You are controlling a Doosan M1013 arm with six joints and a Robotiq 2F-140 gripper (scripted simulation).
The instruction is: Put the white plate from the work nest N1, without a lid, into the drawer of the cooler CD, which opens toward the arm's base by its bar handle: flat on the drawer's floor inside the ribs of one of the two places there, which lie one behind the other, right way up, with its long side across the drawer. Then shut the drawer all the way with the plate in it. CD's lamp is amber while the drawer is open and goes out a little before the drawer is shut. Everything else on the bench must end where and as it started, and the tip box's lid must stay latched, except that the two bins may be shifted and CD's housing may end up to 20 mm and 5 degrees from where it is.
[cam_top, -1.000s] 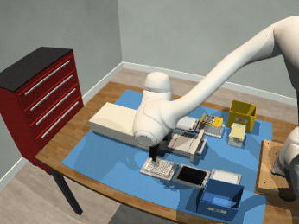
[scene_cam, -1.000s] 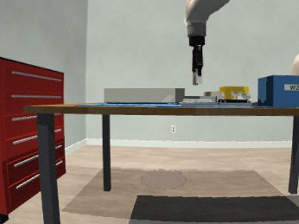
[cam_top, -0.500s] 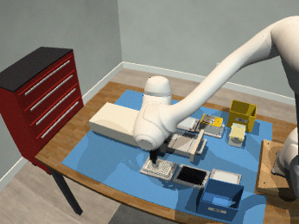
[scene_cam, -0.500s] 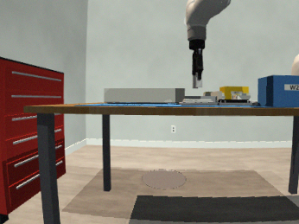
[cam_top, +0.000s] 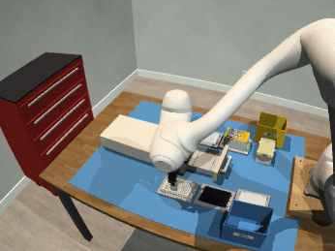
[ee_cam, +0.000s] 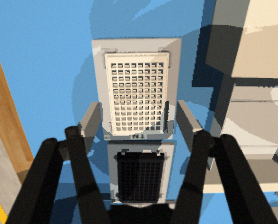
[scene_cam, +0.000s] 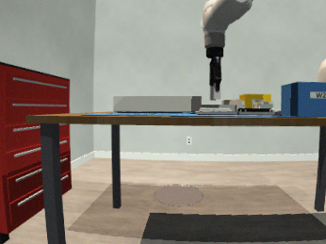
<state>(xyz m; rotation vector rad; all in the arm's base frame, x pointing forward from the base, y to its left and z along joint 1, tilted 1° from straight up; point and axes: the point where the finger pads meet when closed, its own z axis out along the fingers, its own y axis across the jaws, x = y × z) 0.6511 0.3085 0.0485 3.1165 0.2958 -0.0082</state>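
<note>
Now: the white plate 7 cm below my hand. Also, from my hand: black plate 17 cm behind, 3 cm to the right, 7 cm below; cooler CD 15 cm ahead, 18 cm to the right, 5 cm below; drawer 2 cm ahead, 20 cm to the right, 6 cm below.
</note>
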